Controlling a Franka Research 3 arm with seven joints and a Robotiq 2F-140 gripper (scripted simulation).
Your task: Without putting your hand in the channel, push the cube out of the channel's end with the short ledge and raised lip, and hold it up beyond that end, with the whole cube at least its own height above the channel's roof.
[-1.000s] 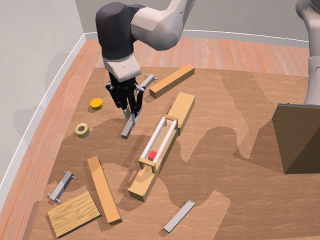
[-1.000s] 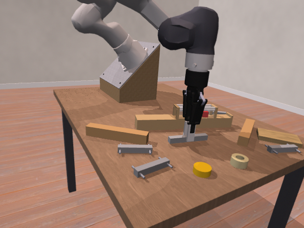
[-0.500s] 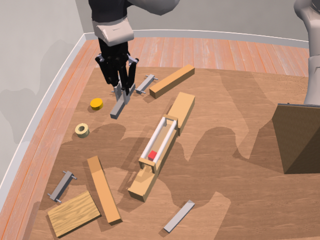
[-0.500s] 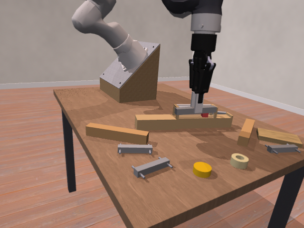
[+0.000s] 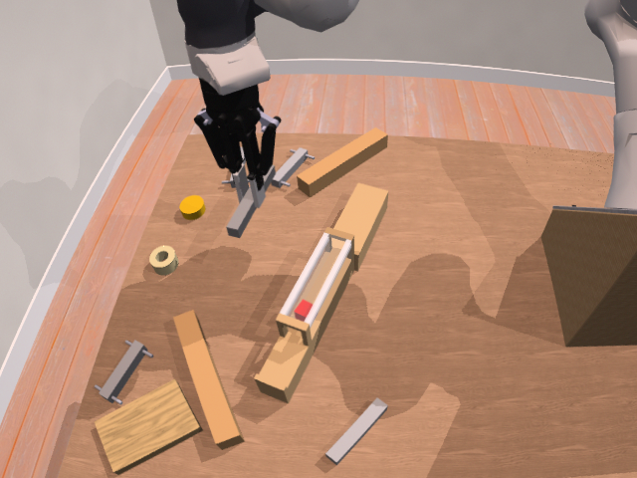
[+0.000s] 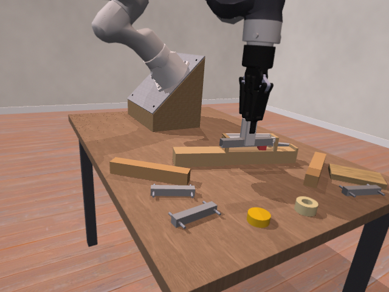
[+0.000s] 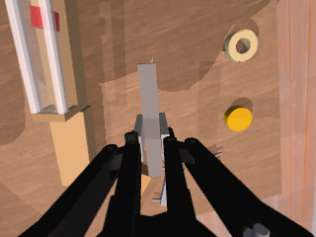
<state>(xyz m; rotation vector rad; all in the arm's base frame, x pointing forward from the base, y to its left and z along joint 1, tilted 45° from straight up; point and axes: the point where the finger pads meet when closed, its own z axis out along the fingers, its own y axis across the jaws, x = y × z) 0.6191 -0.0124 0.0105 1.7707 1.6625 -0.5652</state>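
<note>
The grey rod is 30 mm below my hand. Round my hand: wooden channel base (130 mm behind, 110 mm to the left, 100 mm below); then red cube (150 mm to the left, 120 mm behind, 90 mm below); then yellow disc (170 mm ahead, 140 mm below, 70 mm to the right).
</note>
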